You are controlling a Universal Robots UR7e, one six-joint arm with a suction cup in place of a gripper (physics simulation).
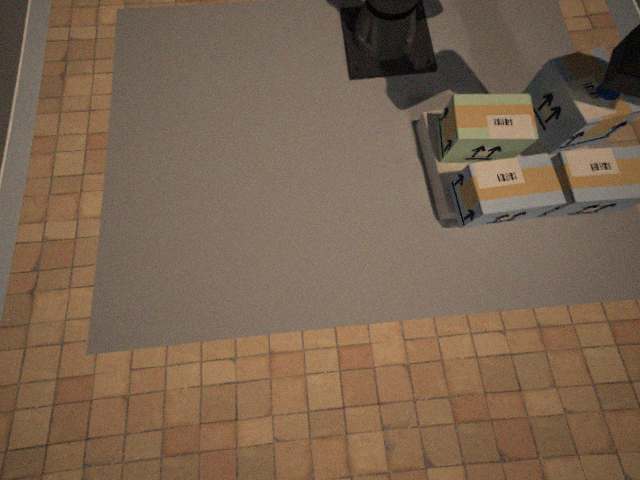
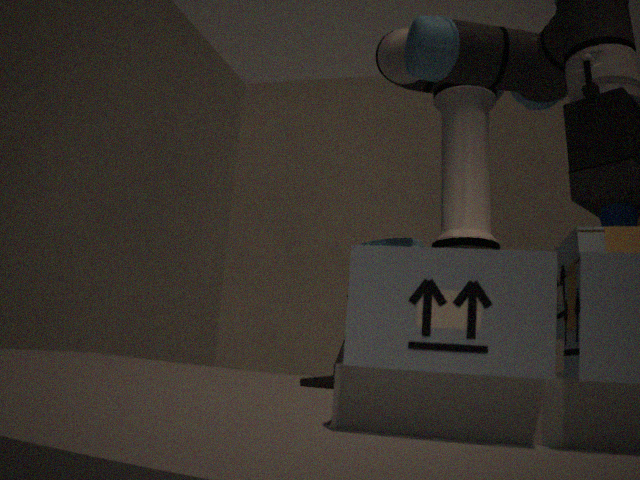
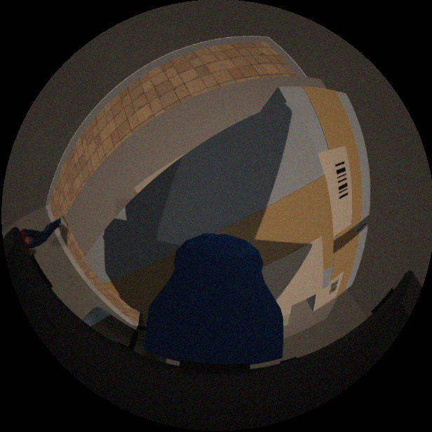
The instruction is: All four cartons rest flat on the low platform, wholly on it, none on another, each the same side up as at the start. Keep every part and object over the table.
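Places are measured from the arm's base along level axes (x ahead, y left, z up), in metres.
Where they show: end effector, tool point: (image 1: 600, 98); arm's base, origin of the base link: (image 1: 383, 36).
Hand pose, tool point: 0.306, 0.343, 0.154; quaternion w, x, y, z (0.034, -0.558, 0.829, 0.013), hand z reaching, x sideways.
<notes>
Things, the pixels of their top centre, and the offset from my tool point, as dx, dy, dz. Level surfaces: height alone.
- green carton, middle of its top: (image 1: 494, 115) +0.016, -0.159, -0.031
- low platform, middle of its top: (image 2: 533, 373) (image 1: 509, 150) +0.030, -0.080, -0.117
- grey table, its level: dz -0.165
My suction cup gripper (image 1: 607, 93) (image 2: 619, 214) (image 3: 218, 250) is on the top of a blue-grey carton (image 1: 568, 113) (image 3: 215, 200) with orange tape. This carton is turned at an angle behind the front row, close to the green carton; whether its base touches the platform is hidden. The green carton (image 1: 493, 133) sits upright on the low platform (image 1: 428, 170) (image 2: 439, 405) at its back left. A blue-grey carton (image 1: 537, 193) (image 2: 379, 310) sits at the platform's front left. Another blue-grey carton (image 1: 599, 181) (image 2: 610, 320) (image 3: 345, 120) sits right of it, a narrow gap between them.
The arm's black base plate (image 1: 356, 62) is on the grey table (image 1: 258, 206) behind the platform. The tiled floor (image 1: 310, 392) lies beyond the table's left and front edges. The arm's pale link (image 2: 465, 165) rises behind the front left carton.
</notes>
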